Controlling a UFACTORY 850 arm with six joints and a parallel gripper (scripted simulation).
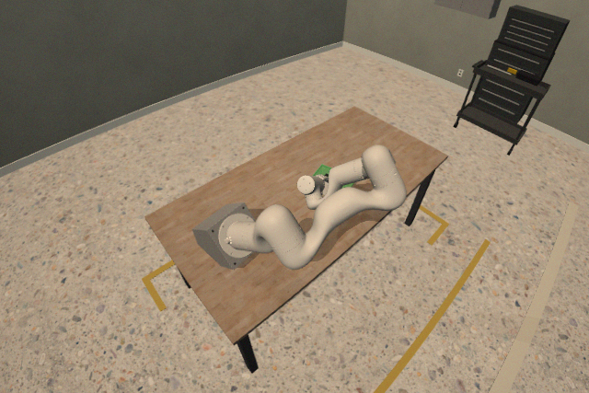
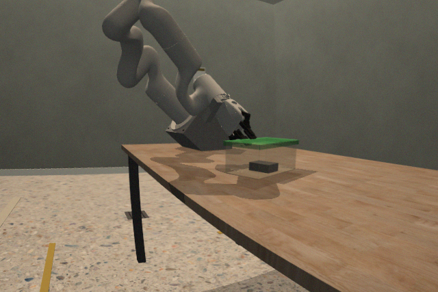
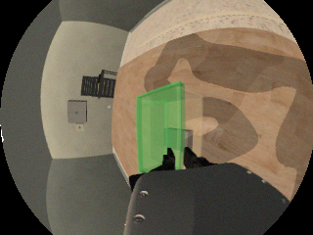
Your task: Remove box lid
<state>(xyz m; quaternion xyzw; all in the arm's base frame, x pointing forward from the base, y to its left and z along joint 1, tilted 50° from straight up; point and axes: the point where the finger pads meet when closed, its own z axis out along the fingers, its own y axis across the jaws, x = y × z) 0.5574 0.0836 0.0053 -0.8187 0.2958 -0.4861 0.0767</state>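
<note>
Right now my hand is 70 mm short of the green lid, 20 mm to the right of it and 10 mm above it. Also, from my hand: box (70 mm ahead, 60 mm below, 20 mm to the left).
</note>
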